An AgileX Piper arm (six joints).
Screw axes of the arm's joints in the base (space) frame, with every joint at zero. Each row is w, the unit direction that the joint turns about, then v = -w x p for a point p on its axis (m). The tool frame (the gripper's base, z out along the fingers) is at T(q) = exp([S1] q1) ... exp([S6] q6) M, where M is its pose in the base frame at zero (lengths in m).
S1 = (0, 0, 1, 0, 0, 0)
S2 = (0, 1, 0, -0.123, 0, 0)
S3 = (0, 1, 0, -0.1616, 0, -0.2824)
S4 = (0.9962, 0, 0.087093, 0, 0.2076, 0)
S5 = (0, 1, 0, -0.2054, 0, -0.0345)
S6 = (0.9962, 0, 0.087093, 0, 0.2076, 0)
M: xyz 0.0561 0 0.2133 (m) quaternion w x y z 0.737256 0 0.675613 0
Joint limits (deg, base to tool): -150..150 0..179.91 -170..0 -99.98..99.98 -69.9..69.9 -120..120
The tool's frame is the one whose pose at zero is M.
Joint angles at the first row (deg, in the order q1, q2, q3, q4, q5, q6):
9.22, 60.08, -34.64, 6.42, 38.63, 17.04
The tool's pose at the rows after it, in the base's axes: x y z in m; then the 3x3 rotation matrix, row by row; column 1 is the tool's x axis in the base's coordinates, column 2 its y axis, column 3 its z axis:
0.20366 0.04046 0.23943; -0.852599 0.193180 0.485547; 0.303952 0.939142 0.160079; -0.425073 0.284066 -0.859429
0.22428 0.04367 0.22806; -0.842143 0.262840 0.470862; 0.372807 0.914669 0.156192; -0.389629 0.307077 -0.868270
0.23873 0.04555 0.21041; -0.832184 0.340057 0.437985; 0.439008 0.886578 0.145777; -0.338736 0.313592 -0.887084
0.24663 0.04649 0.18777; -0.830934 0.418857 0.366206; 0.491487 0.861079 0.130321; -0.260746 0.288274 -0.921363
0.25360 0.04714 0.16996; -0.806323 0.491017 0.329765; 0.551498 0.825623 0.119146; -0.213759 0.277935 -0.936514
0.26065 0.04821 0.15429; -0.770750 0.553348 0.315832; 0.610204 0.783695 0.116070; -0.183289 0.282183 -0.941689
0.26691 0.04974 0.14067; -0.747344 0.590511 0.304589; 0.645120 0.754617 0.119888; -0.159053 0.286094 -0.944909
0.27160 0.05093 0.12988; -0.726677 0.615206 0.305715; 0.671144 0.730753 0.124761; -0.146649 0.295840 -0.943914
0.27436 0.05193 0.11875; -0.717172 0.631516 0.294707; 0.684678 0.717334 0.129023; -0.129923 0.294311 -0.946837
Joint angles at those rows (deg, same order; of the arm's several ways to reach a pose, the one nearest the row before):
9.22, 66.51, -38.01, 7.78, 36.32, 19.70
9.22, 72.42, -39.77, 8.26, 33.20, 23.37
9.22, 77.82, -40.34, 8.33, 30.59, 27.45
9.22, 83.13, -40.30, 8.07, 29.87, 31.29
9.22, 87.39, -40.30, 7.94, 27.94, 35.43
9.22, 91.20, -40.35, 8.68, 25.07, 38.79
9.22, 94.61, -40.62, 10.40, 22.64, 39.70
9.22, 97.21, -40.69, 12.46, 20.09, 39.63
9.22, 99.71, -40.69, 14.76, 18.33, 38.46

